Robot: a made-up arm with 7 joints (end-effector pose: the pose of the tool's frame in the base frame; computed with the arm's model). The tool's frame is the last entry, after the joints.
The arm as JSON. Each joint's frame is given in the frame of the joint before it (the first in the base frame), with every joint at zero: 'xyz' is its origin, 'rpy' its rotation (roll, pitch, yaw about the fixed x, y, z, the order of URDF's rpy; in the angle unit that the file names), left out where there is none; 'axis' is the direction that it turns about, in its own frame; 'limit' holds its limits. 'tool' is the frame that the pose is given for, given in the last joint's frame.
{
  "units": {
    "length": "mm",
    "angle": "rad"
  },
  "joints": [
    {
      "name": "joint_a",
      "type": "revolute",
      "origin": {
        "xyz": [
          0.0,
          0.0,
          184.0
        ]
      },
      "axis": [
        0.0,
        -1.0,
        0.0
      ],
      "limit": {
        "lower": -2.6,
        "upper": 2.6
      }
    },
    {
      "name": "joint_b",
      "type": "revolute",
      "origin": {
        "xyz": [
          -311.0,
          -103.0,
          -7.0
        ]
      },
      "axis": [
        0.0,
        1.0,
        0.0
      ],
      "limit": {
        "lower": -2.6,
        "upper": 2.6
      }
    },
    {
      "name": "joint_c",
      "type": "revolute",
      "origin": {
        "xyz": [
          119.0,
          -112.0,
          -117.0
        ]
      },
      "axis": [
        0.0,
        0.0,
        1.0
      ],
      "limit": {
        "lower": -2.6,
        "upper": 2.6
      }
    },
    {
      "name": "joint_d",
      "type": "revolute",
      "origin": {
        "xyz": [
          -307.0,
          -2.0,
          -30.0
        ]
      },
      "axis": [
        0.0,
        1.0,
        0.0
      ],
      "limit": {
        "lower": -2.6,
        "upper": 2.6
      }
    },
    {
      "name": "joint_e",
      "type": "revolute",
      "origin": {
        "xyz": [
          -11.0,
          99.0,
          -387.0
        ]
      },
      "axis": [
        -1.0,
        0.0,
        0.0
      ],
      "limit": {
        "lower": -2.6,
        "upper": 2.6
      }
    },
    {
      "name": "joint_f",
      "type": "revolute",
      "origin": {
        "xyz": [
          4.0,
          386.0,
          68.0
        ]
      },
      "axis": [
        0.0,
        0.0,
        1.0
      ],
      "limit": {
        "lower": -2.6,
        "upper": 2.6
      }
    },
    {
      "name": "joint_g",
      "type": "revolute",
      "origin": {
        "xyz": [
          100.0,
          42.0,
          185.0
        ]
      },
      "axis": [
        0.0,
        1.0,
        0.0
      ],
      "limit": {
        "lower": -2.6,
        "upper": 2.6
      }
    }
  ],
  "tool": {
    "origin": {
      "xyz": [
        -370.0,
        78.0,
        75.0
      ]
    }
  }
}
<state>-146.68 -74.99 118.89 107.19 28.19 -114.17 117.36</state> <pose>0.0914 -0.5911 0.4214 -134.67 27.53 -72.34</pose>
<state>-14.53 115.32 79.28 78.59 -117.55 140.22 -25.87</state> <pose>-0.6248 -0.8499 0.3913 152.37 81.81 16.88</pose>
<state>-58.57 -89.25 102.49 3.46 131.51 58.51 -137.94</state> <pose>0.8777 -0.4178 -0.1496 -1.39 21.74 -141.72</pose>
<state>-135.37 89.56 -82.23 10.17 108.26 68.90 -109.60</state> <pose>1.0373 0.2809 1.0215 -176.09 -41.82 160.27</pose>
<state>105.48 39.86 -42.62 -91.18 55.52 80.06 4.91</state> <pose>0.5564 0.1346 0.1620 -48.86 -71.73 -44.87</pose>
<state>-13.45 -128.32 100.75 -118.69 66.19 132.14 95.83</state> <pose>0.0966 -0.0768 -0.4106 109.82 -44.60 142.84</pose>
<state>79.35 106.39 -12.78 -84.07 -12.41 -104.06 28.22</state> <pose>-0.2644 0.4030 0.0196 65.26 26.75 -72.61</pose>
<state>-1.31 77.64 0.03 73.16 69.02 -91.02 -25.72</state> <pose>-1.0335 0.2634 1.1132 -81.76 60.83 9.83</pose>
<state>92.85 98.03 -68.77 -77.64 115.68 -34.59 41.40</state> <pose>0.7150 -0.8199 -0.6228 40.85 -52.69 146.09</pose>
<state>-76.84 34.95 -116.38 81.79 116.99 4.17 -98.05</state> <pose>-0.5152 0.8585 0.2536 174.32 72.51 177.29</pose>
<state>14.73 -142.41 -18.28 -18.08 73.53 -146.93 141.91</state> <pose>0.0921 0.4319 0.5185 -106.62 -34.51 -121.86</pose>
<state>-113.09 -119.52 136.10 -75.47 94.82 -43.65 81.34</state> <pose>-0.6050 -0.3415 0.1916 25.54 -13.86 37.96</pose>
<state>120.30 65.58 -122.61 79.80 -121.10 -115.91 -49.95</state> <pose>0.4804 0.0806 -0.1922 -161.89 -13.37 88.95</pose>
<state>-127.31 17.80 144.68 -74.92 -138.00 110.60 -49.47</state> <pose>-0.1098 -0.2064 0.5632 60.70 3.41 122.96</pose>
